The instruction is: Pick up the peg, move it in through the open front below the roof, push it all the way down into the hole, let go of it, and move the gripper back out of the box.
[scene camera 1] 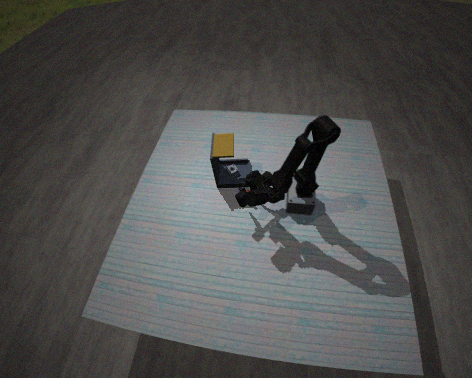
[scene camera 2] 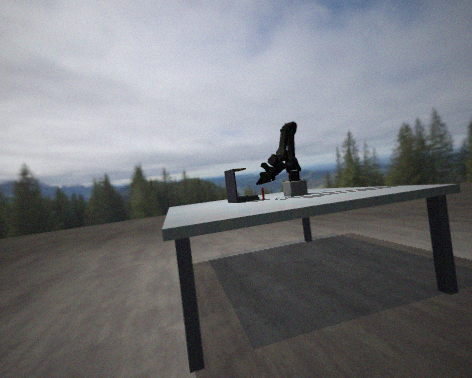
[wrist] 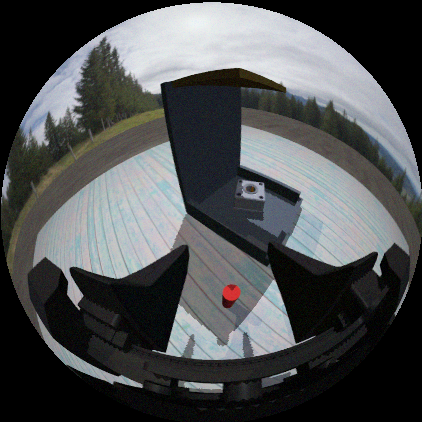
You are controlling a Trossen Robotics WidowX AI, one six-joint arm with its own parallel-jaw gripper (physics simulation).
Scene:
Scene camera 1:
dark box: 244,168
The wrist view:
gripper: 228,249
dark box: 278,212

